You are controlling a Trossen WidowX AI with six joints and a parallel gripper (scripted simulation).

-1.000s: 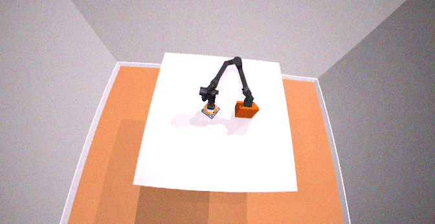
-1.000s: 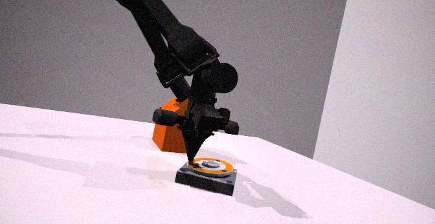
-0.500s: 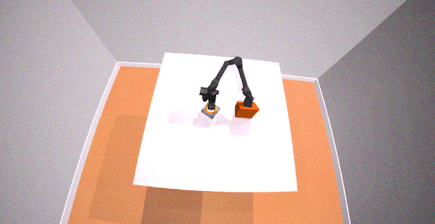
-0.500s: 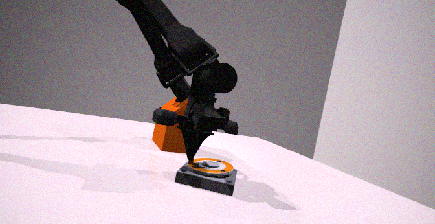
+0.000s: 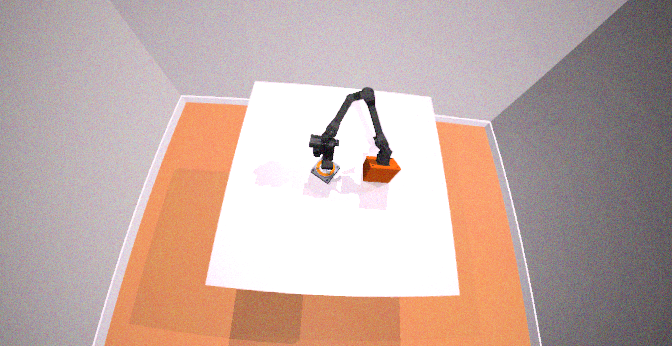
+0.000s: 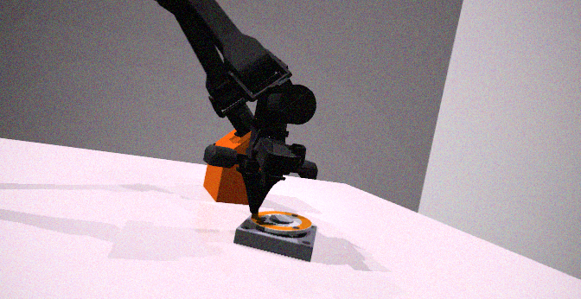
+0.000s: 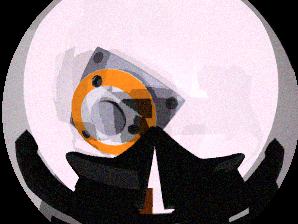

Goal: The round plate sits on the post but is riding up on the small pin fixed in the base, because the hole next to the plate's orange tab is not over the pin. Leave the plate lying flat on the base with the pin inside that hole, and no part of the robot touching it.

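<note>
My gripper tip is 10 mm short of the square base, 50 mm to the right of it and 20 mm above it.
</note>
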